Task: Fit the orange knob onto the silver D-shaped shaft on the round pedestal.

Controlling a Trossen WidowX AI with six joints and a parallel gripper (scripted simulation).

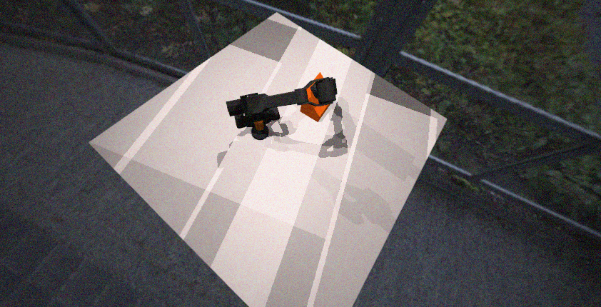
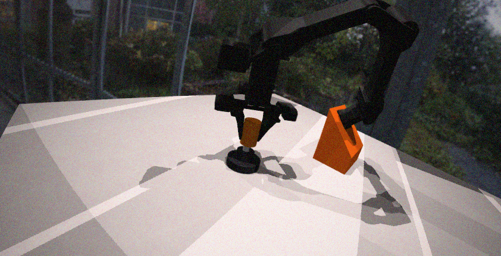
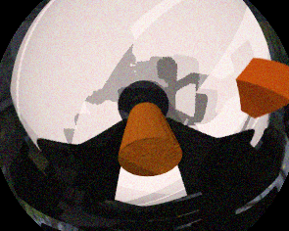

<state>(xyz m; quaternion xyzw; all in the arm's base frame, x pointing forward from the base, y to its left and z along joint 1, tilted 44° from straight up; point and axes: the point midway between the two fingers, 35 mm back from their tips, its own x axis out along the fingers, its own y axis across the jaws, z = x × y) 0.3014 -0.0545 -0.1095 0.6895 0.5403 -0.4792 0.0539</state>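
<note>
My gripper tip is now 40 mm above the pedestal. From my gripper tip the other things lie so: orange knob (30 mm above).
</note>
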